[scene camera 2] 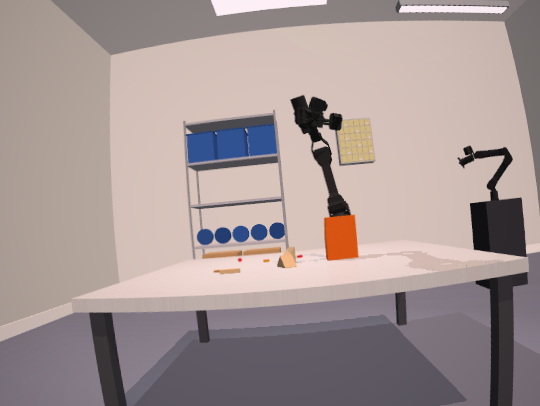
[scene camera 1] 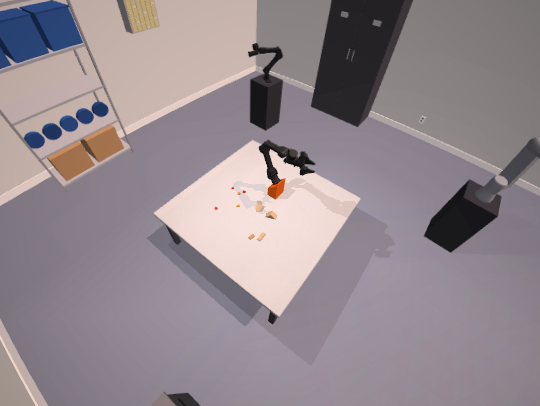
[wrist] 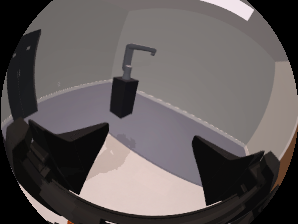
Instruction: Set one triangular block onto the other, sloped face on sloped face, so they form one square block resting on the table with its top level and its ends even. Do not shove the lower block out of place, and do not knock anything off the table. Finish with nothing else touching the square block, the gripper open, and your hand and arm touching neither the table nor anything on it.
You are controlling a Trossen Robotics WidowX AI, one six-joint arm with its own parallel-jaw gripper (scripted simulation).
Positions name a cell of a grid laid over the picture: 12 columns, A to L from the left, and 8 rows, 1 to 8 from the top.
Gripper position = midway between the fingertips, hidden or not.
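There is my gripper (scene camera 2: H3), open and holding nothing, and the wrist view has that same gripper (wrist: G5) as well.
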